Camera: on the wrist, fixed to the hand. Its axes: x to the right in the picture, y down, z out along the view.
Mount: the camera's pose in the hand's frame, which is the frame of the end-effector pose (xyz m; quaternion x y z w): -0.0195 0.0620 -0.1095 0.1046 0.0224 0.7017 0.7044
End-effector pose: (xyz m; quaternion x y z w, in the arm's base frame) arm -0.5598 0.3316 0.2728 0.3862 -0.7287 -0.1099 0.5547
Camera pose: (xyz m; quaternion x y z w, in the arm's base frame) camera -0.4876 0.4163 0.3347 -0.1788 -0.7834 0.3967 0.4438
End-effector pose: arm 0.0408 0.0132 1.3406 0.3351 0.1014 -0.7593 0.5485
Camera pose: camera 0.1436 0.0618 1.2833 0.3816 -0.2309 -0.1531 0.8819
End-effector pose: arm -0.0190 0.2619 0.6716 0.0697 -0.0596 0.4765 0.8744
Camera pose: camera -0.0775 0.2986 0.5646 0.0881 -0.0215 0.9570 0.2756
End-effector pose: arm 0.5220 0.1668 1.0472 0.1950 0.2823 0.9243 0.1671
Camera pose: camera 0.4768 0.0600 0.9947 -0.3322 -0.1624 -0.7432 0.5576
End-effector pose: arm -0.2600 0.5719 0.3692 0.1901 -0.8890 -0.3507 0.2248
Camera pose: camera -0.1967 0.5649 0.4795 -0.4585 -0.7913 0.0080 0.4045
